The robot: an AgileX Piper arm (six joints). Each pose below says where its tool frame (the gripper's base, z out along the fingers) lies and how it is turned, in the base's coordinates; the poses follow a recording.
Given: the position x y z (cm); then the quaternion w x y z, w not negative.
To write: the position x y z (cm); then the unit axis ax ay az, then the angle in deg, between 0 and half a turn. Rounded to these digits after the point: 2 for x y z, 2 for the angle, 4 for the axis.
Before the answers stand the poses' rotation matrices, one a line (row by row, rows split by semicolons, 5 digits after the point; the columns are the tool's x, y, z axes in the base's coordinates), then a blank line. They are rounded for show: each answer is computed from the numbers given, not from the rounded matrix.
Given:
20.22 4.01 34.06 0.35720 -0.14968 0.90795 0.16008
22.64 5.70 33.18 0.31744 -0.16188 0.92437 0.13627
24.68 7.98 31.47 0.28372 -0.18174 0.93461 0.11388
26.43 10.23 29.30 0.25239 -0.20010 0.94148 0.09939
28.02 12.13 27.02 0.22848 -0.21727 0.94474 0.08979
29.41 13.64 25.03 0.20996 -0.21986 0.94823 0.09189
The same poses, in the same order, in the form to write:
-0.70001 -0.38617 0.60072; -0.15744 0.90394 0.39762; -0.69656 0.18376 -0.69356
-0.74605 -0.38579 0.54274; -0.21276 0.91045 0.35470; -0.63098 0.14915 -0.76133
-0.77295 -0.40434 0.48895; -0.27509 0.90800 0.31600; -0.57173 0.10974 -0.81307
-0.79252 -0.42695 0.43546; -0.32661 0.90016 0.28815; -0.51501 0.08614 -0.85284
-0.80118 -0.45156 0.39269; -0.36949 0.88946 0.26894; -0.47072 0.07037 -0.87947
-0.81516 -0.45554 0.35777; -0.37837 0.88644 0.26659; -0.43858 0.08194 -0.89495

20.22 4.01 34.06 -0.1603 0.9721 0.1714 138.14
22.64 5.70 33.18 -0.1707 0.9748 0.1437 142.98
24.68 7.98 31.47 -0.1895 0.9747 0.1188 147.04
26.43 10.23 29.30 -0.2068 0.9730 0.1027 150.76
28.02 12.13 27.02 -0.2232 0.9704 0.0922 153.58
29.41 13.64 25.03 -0.2249 0.9698 0.0940 155.76

